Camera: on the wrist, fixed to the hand. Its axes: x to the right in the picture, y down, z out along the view.
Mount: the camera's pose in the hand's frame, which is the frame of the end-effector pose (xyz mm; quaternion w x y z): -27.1 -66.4 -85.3 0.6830 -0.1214 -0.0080 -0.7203
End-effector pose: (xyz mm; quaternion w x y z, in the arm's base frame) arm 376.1 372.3 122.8 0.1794 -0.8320 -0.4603 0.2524
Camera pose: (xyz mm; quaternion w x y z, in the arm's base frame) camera 369.0 377.4 233.9 0.1996 -0.2564 -0.9457 -0.0061
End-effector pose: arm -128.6 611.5 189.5 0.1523 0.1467 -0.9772 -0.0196
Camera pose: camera -59.4 556.5 257.4 0.0999 0.7854 -0.5606 -0.2429
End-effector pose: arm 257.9 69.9 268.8 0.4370 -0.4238 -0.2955 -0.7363
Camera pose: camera 174.4 41.3 200.8 0.2857 0.1355 0.4212 0.8501
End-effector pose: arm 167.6 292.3 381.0 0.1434 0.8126 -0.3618 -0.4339
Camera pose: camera 257.6 351.0 410.7 0.1188 -0.7947 -0.3897 0.4500
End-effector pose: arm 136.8 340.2 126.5 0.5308 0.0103 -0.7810 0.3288
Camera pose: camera 243.0 323.9 156.0 0.5944 0.5078 -0.5702 -0.2527
